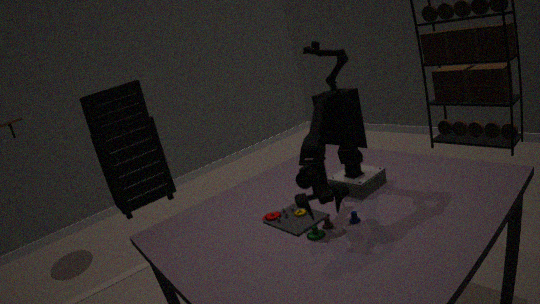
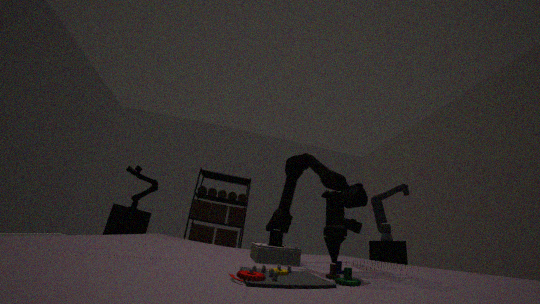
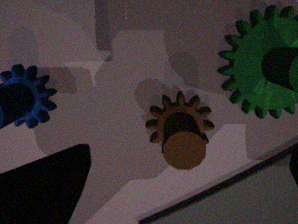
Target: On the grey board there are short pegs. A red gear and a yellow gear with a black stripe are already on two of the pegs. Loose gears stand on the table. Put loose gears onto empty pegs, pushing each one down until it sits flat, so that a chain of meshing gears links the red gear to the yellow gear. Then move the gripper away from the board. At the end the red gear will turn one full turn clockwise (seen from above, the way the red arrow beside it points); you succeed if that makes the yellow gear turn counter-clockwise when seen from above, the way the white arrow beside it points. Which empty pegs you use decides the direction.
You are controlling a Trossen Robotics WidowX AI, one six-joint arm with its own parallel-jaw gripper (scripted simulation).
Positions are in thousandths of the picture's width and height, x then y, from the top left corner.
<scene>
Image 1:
my gripper: 603, 712
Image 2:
my gripper: 619, 860
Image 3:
my gripper: 643, 699
</scene>
